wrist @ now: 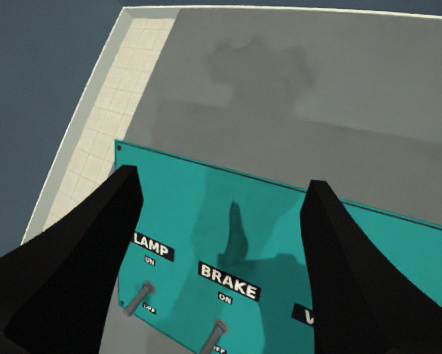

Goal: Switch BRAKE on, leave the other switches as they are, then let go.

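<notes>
The BRAKE switch (pixel 214 336) is a grey metal lever at the bottom of the view, below its black BRAKE label (pixel 229 281). The lever leans down toward its OFF mark, and its lower end is cut off by the view's edge. The LAMP switch (pixel 139 299) is to the left and also leans toward OFF. A third label (pixel 303 315), starting with a V or W, is partly hidden by the right finger, and its switch does not show. My gripper (pixel 221 190) is open above the teal panel (pixel 170 185), its fingers wide apart and touching neither visible lever.
The teal panel lies on a grey surface (pixel 360 90). A cream tiled strip (pixel 107 100) with a pale raised border runs along the left. Shadows of the arm and gripper fall across the panel and the grey surface.
</notes>
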